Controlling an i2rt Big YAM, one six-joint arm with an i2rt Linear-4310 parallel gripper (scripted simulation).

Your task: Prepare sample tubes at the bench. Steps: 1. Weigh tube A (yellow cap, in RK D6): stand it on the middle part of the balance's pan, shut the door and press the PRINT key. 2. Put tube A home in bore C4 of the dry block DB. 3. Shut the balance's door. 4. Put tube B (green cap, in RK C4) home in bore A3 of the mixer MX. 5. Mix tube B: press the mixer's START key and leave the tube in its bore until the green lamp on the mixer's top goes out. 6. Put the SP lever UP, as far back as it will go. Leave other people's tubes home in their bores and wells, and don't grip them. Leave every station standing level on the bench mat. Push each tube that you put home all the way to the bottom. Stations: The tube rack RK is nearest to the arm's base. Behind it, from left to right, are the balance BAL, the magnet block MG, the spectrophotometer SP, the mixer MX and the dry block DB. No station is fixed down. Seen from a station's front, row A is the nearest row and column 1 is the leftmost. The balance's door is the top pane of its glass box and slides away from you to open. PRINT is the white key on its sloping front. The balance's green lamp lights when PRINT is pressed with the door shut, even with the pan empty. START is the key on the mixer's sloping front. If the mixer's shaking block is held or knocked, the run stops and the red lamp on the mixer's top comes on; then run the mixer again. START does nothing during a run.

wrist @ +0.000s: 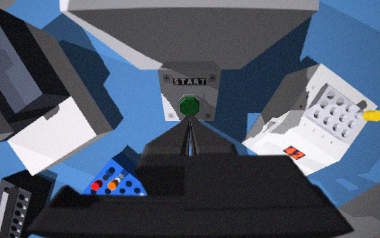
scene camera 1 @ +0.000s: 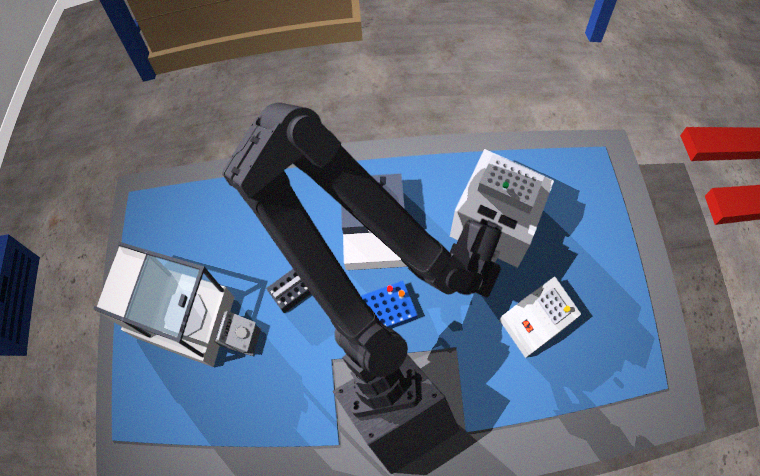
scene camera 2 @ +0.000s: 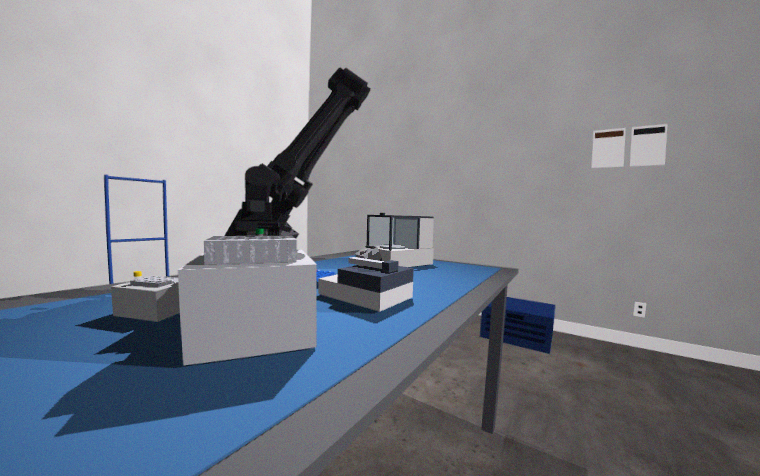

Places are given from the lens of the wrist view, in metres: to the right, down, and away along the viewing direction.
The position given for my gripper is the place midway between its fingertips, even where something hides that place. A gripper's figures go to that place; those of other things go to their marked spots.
my gripper [wrist: 189, 119]: 0.00, 0.00, 0.13
mixer [wrist: 194, 47]: 0.01, -0.08, 0.13
dry block [wrist: 310, 117]: 0.16, 0.00, 0.15
blue rack [wrist: 122, 164]: -0.12, 0.08, 0.20
The marked spots on the mixer and the dry block are 0.18 m apart.
